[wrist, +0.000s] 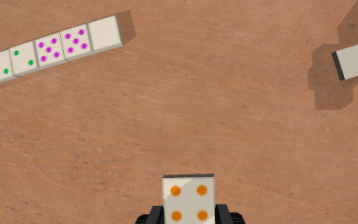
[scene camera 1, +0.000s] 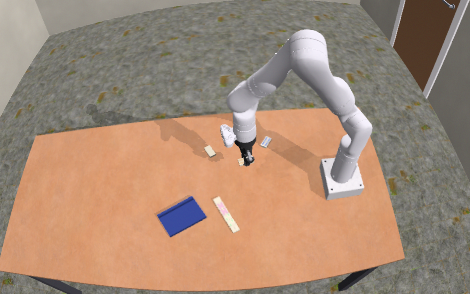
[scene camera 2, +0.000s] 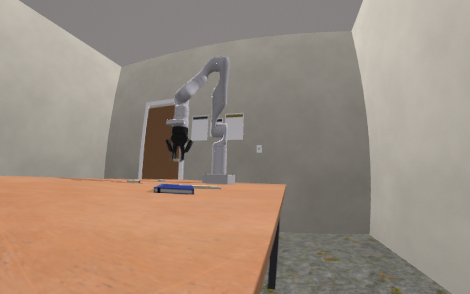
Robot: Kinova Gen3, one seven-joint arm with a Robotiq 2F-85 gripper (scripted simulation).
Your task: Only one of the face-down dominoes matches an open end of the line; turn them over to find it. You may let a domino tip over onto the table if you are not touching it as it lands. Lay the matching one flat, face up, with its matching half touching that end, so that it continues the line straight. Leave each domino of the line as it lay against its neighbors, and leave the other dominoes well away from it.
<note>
I see a blue book (scene camera 1: pixel 187 213).
The wrist view misses the blue book: it is out of frame.
</note>
